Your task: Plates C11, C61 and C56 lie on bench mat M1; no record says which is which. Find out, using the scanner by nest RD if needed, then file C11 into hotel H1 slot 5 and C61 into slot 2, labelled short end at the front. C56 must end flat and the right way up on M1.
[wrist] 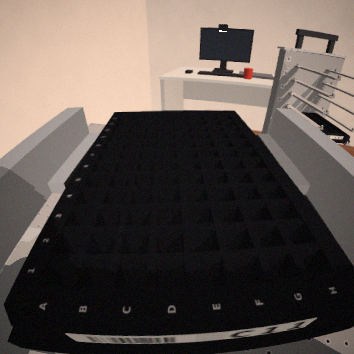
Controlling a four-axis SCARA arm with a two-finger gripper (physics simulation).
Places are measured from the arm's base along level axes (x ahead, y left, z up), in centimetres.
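Where they show: gripper, between the fingertips: (178,123).
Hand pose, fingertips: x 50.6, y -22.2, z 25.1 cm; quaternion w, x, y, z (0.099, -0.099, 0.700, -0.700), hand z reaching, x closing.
Note:
After its pixels a point has its place.
A black well plate (175,210) {z 24.5, x 49.1, y -16.6 cm} fills the middle of the wrist view. The label on its near short end reads C11, and its rows and columns are marked in white, wells facing up. My gripper (178,123) {z 25.1, x 50.6, y -22.3 cm} is shut on this plate, one grey finger along each long side. A grey hotel rack (274,95) {z 18.7, x 39.8, y -60.9 cm} with several levels of rails stands at the right. A black plate (325,127) {z 15.6, x 29.7, y -53.7 cm} lies low in it; its label is too small to read. I cannot tell which hotel this is. C56 and the scanner do not show.
A white desk (172,79) stands behind, with a monitor (226,45), a keyboard and a red mug (248,73). The hotel rack has a black handle (317,34) {z 31.8, x 33.4, y -63.2 cm} on top. A grey perforated surface (336,348) {z 1.3, x 30.2, y -20.5 cm} shows at the bottom right corner.

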